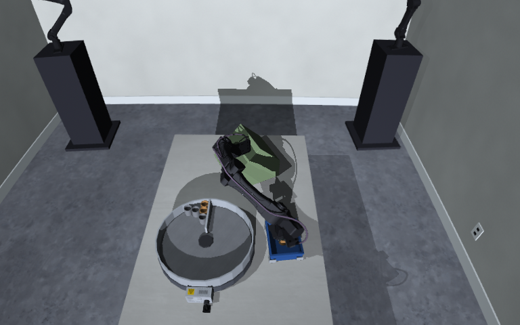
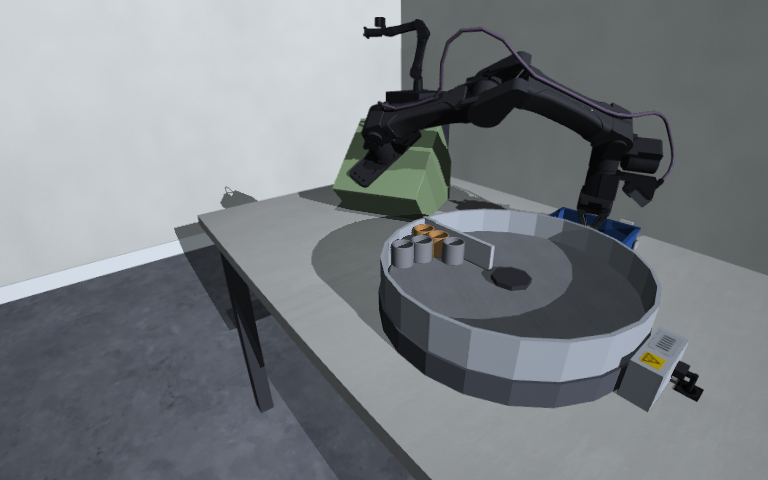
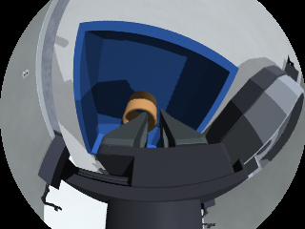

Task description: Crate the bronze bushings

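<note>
Now: the blue crate 1 cm behind my hand, 2 cm to the left of it and 1 cm below it. The rest, counted from my hand: turntable: 33 cm to the right, 1 cm above.
</note>
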